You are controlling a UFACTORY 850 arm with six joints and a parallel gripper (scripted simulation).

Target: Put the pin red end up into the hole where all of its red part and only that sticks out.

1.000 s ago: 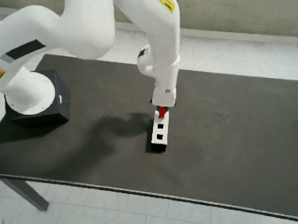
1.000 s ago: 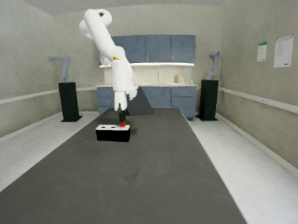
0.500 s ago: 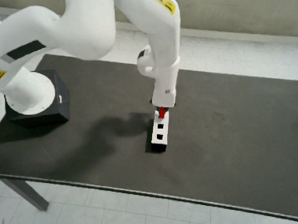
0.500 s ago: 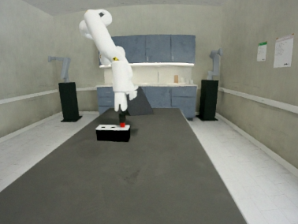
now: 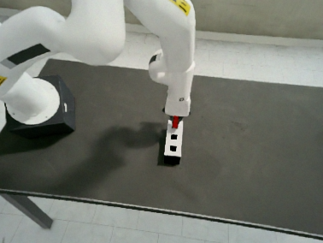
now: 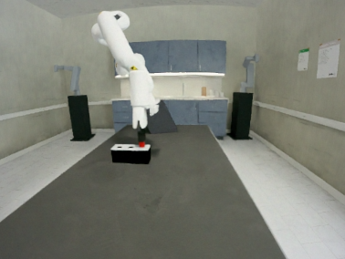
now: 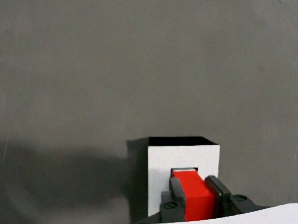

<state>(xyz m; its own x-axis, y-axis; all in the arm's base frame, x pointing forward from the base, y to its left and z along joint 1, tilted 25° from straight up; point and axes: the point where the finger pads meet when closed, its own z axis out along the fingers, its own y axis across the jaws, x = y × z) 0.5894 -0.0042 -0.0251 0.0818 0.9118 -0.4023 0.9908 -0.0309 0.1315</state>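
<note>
The pin is 20 mm below my hand. The rest, counted from my hand: block 90 mm below, 60 mm to the right.
</note>
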